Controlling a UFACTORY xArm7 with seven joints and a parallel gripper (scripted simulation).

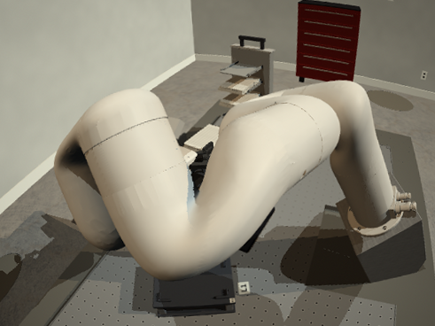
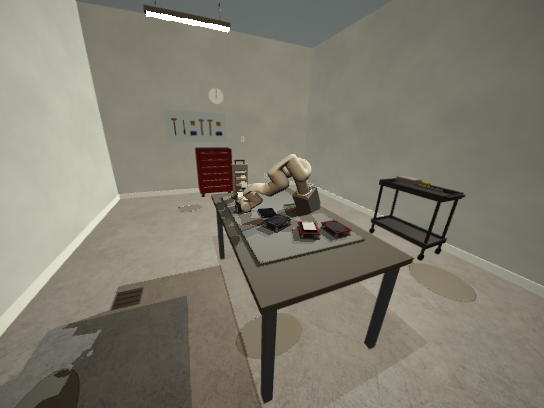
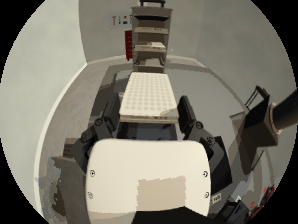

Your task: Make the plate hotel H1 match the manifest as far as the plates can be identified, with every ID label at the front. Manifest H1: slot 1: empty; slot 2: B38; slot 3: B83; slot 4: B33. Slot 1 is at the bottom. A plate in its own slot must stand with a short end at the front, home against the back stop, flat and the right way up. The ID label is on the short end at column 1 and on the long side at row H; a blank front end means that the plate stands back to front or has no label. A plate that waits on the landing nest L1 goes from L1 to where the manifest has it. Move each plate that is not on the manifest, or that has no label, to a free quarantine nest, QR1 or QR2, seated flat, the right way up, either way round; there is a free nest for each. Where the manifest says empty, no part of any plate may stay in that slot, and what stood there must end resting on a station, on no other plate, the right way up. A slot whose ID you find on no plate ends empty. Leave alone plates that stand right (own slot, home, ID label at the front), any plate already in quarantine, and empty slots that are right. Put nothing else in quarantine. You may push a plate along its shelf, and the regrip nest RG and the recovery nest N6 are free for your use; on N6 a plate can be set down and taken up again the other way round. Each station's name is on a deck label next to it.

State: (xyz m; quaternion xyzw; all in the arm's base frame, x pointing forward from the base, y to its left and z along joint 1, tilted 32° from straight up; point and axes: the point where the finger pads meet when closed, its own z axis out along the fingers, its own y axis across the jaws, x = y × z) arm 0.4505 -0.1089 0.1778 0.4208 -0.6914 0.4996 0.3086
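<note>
The regrip nest RG is 80 mm below my hand and 50 mm to the right of it. Also, from my hand: plate hotel H1: 320 mm to the right, 30 mm above; then black nest N6: 180 mm behind, 130 mm below, 80 mm to the left; then landing nest L1: 310 mm to the left, 210 mm behind, 90 mm below.
</note>
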